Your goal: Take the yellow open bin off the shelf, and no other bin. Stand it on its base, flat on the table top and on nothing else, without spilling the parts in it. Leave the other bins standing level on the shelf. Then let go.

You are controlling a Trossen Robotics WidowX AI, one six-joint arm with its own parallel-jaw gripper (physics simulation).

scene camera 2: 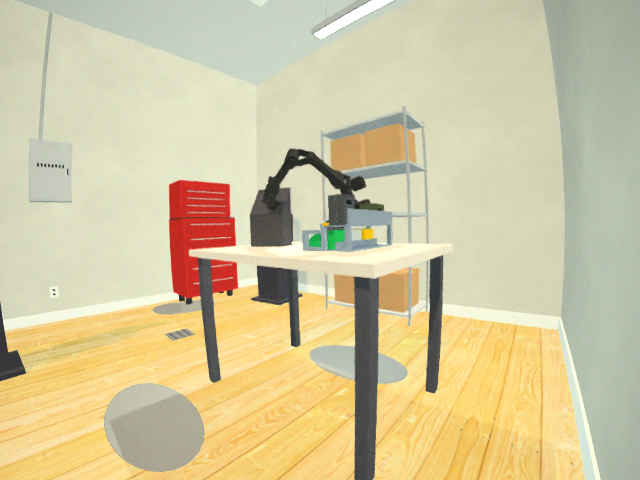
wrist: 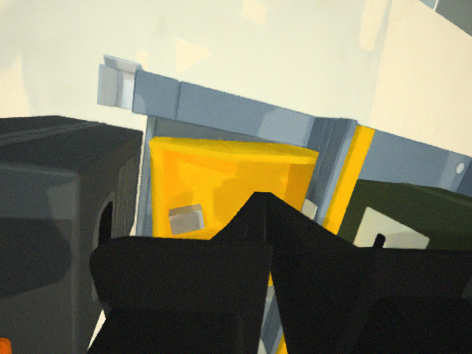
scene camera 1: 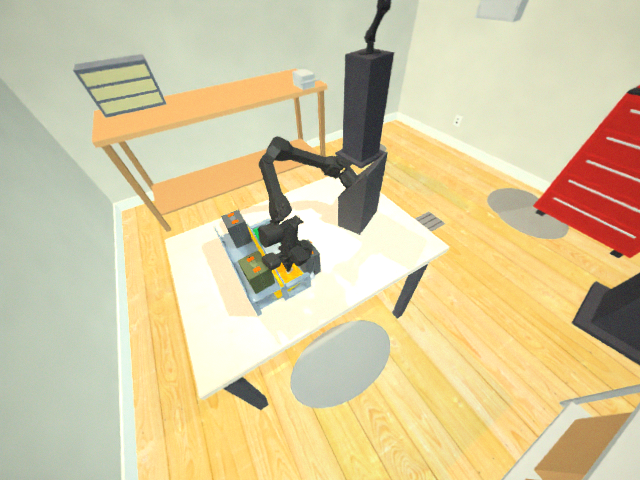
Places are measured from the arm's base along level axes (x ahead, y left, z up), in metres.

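Where they show: gripper, fingertip midpoint: (wrist: 261, 200) (scene camera 1: 287, 271); arm's base at its link origin: (scene camera 2: 273, 205) (scene camera 1: 353, 182).
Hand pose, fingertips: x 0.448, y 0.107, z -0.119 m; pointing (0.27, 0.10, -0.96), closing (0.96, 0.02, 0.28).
Things, the pixels of their top centre, and the offset from my fingertips. Level surfaces: height alone.
- yellow open bin at its top centre: (wrist: 252, 229) (scene camera 1: 282, 270) (scene camera 2: 356, 229) 0.026 m down, 0.007 m ahead, 0.033 m right
- small grey part at its top centre: (wrist: 187, 222) 0.083 m down, 0.033 m back, 0.057 m right
- green bin at its top centre: (scene camera 2: 328, 230) (scene camera 1: 259, 235) 0.026 m down, 0.024 m back, 0.253 m right
- olive box at its top centre: (scene camera 1: 253, 263) (scene camera 2: 371, 204) 0.092 m up, 0.096 m ahead, 0.043 m right
- table's at its surface level: 0.107 m down
The yellow open bin (scene camera 1: 290, 272) (scene camera 2: 367, 234) (wrist: 225, 172) sits in the blue-grey shelf (scene camera 2: 369, 217) (wrist: 225, 104). A small grey part (wrist: 186, 223) shows inside it in the wrist view, and the fingers cover the bin's near part. A green bin (scene camera 1: 255, 234) (scene camera 2: 336, 239) is farther along the shelf. My gripper (scene camera 1: 288, 267) (wrist: 261, 200) is shut and empty. Its tips overlap the yellow bin in the wrist view; their height above it and any contact cannot be told. In scene camera 2 the fingertips are hidden behind the shelf and the boxes.
A dark grey box (scene camera 1: 236, 229) (scene camera 2: 338, 208) and an olive box (scene camera 1: 258, 279) (wrist: 415, 210) stand on the shelf's upper level. Another dark grey box (scene camera 1: 314, 260) (wrist: 37, 220) stands close beside the yellow bin. The arm's dark pedestal (scene camera 1: 357, 201) (scene camera 2: 271, 222) stands at the table's (scene camera 1: 217, 356) far side.
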